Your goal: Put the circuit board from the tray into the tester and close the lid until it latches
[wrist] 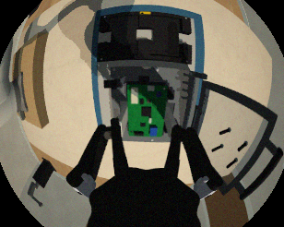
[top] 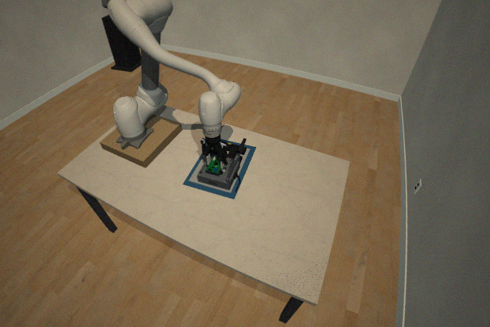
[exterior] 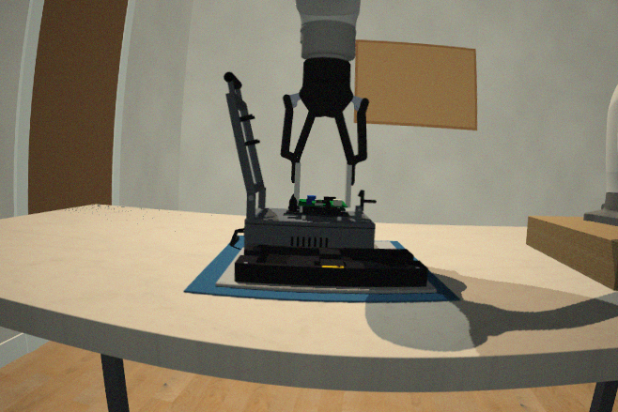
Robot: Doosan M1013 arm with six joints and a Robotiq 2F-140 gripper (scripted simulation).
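My hand is 20 mm above the green circuit board. Also, from my hand: latch hook (60 mm behind, 60 mm to the left, 10 mm below); then grey tester (30 mm ahead, 40 mm to the left, 10 mm above); then tester lid (130 mm ahead, 80 mm above).
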